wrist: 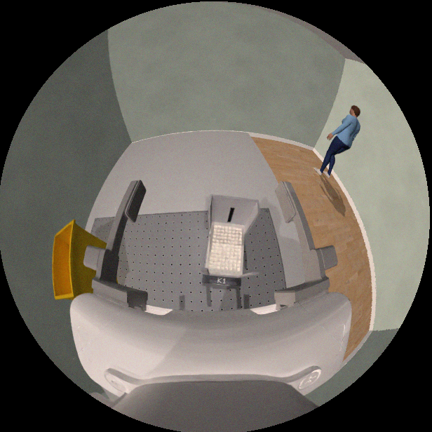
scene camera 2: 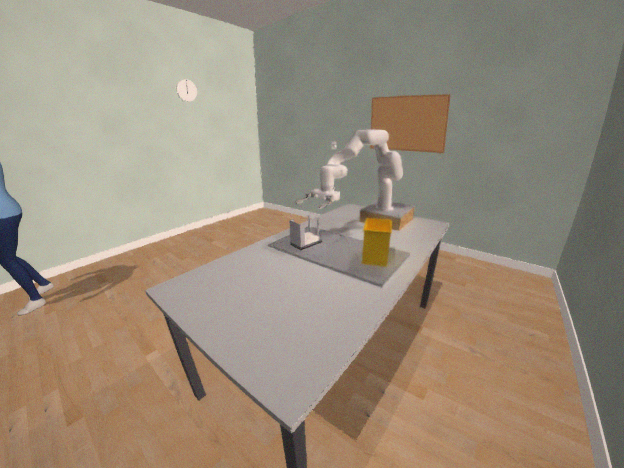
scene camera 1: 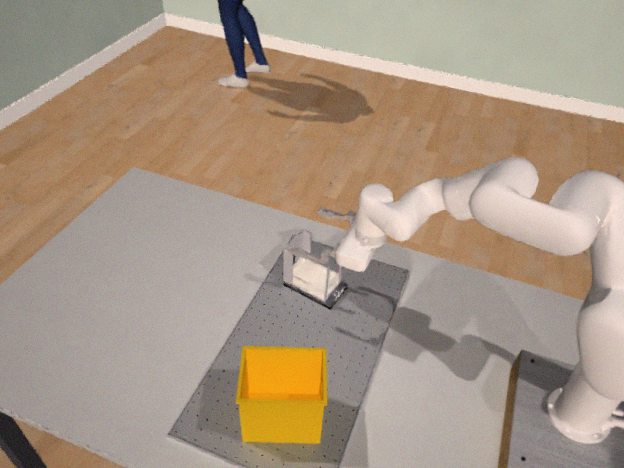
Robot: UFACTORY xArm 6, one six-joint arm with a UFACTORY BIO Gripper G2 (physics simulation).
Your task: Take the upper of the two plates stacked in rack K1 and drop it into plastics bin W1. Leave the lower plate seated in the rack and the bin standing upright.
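Where they show: hand, tool point: (scene camera 2: 310, 204) (scene camera 1: 313, 232); arm's base, link origin: (scene camera 2: 384, 208) (scene camera 1: 577, 415).
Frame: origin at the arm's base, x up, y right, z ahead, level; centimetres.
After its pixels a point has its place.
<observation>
Rack K1 (scene camera 1: 288, 266) {z 72.0, x 0.2, y 23.9 cm} (scene camera 2: 297, 233) {z 72.8, x 0.6, y 26.8 cm} (wrist: 221, 281) stands upright on the perforated board, with a tall slotted back wall and thin front posts. The pale upper plate (scene camera 1: 315, 277) {z 64.7, x -4.2, y 26.0 cm} (scene camera 2: 310, 237) {z 64.9, x -3.9, y 23.5 cm} (wrist: 227, 245) lies in it, its wells showing in the wrist view; the lower plate cannot be told apart beneath it. Yellow bin W1 (scene camera 1: 282, 420) {z 60.6, x 1.6, y -19.5 cm} (scene camera 2: 376, 246) {z 70.4, x 1.6, y -16.0 cm} (wrist: 80, 260) stands upright near the board's other end. My gripper (scene camera 1: 304, 231) {z 65.5, x 15.6, y 23.0 cm} (scene camera 2: 309, 204) {z 65.5, x 15.6, y 23.0 cm} (wrist: 211, 200) is wide open and empty, above the rack. In the wrist view the rack shows between the fingers, slightly right of centre.
The perforated grey board (scene camera 1: 292, 327) {z 67.0, x -8.4, y 10.8 cm} (scene camera 2: 342, 251) {z 63.1, x -8.9, y 4.4 cm} (wrist: 165, 250) lies on the grey table (scene camera 1: 126, 302) {z 113.2, x -9.8, y 7.4 cm} (scene camera 2: 282, 322) {z 123.7, x -9.7, y -0.4 cm} (wrist: 185, 170). My arm's base stands on a raised block (scene camera 1: 539, 403) {z 7.5, x -0.3, y 0.8 cm} (scene camera 2: 403, 220) {z 7.7, x -4.3, y -16.2 cm}. A person (scene camera 1: 232, 45) (scene camera 2: 9, 241) (wrist: 345, 131) stands on the floor beyond the table.
</observation>
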